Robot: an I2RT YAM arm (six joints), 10 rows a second.
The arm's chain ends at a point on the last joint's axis. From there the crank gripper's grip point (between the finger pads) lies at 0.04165 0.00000 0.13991 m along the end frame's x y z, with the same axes.
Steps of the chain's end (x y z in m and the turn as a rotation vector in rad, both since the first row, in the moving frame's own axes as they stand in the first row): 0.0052 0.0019 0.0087 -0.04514 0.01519 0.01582; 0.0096 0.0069 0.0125 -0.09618 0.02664 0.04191; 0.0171 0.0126 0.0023 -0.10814 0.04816 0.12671; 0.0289 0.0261 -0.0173 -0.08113 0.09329 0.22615; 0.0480 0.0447 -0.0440 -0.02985 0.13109 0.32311; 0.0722 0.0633 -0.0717 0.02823 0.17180 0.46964; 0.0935 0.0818 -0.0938 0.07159 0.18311 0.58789; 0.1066 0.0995 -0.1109 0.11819 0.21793 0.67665; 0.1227 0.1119 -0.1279 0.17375 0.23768 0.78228; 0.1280 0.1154 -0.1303 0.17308 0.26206 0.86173; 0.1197 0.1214 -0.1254 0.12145 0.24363 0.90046
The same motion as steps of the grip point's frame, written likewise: 0.0073 0.0089 0.0079 -0.04514 0.01519 0.01582; 0.0130 0.0221 0.0106 -0.09618 0.02664 0.04191; 0.0225 0.0332 -0.0010 -0.10814 0.04816 0.12671; 0.0393 0.0480 -0.0226 -0.08113 0.09329 0.22615; 0.0628 0.0648 -0.0508 -0.02985 0.13109 0.32311; 0.0911 0.0839 -0.0804 0.02823 0.17180 0.46964; 0.1127 0.1029 -0.1027 0.07159 0.18311 0.58789; 0.1298 0.1206 -0.1217 0.11819 0.21793 0.67665; 0.1481 0.1323 -0.1397 0.17375 0.23768 0.78228; 0.1537 0.1411 -0.1433 0.17308 0.26206 0.86173; 0.1393 0.1538 -0.1368 0.12145 0.24363 0.90046
